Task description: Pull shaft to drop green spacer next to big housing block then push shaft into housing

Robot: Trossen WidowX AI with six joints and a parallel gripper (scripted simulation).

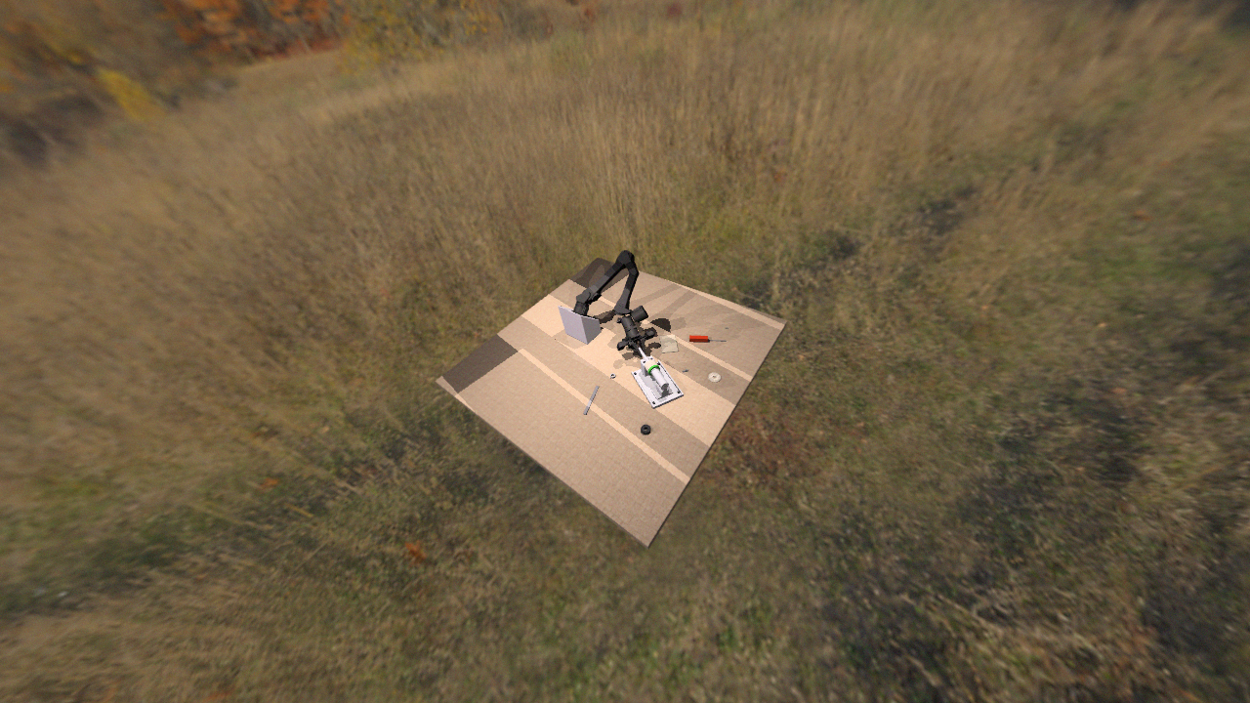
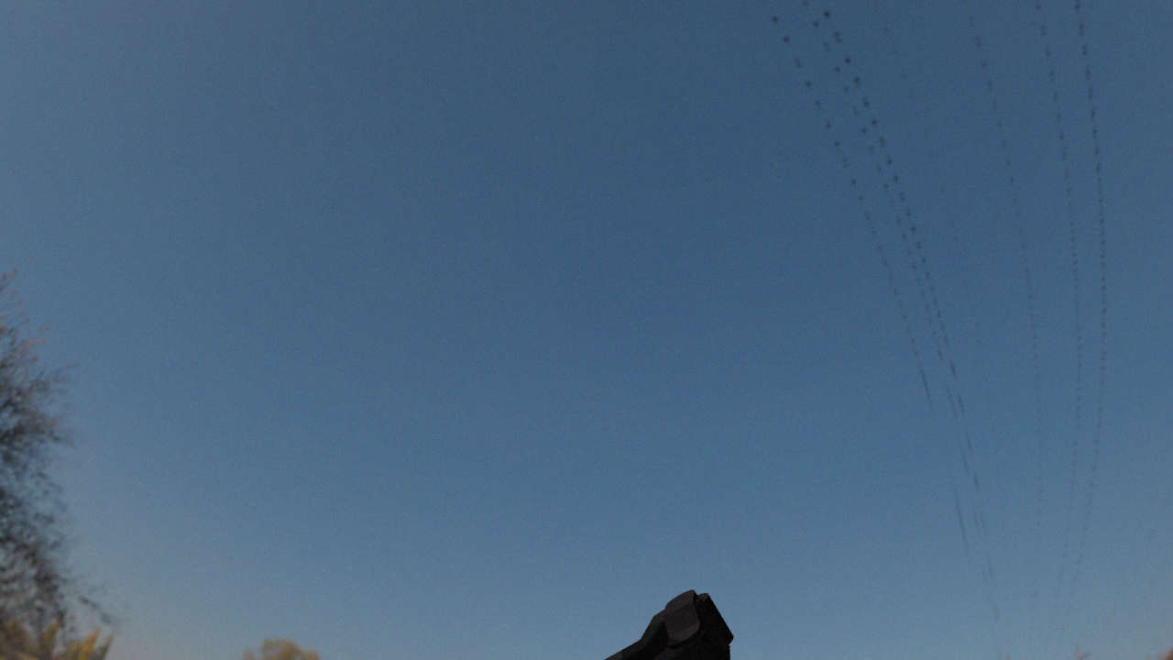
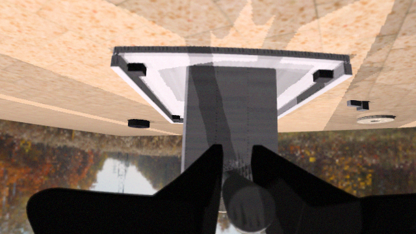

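Right now the shaft is 4 cm ahead of my gripper tip, 2 cm to the right of it and 2 cm above it. Round my gripper tip: black ring 22 cm ahead, 29 cm to the right, 6 cm below; green spacer 10 cm ahead, 5 cm to the right, 2 cm above.
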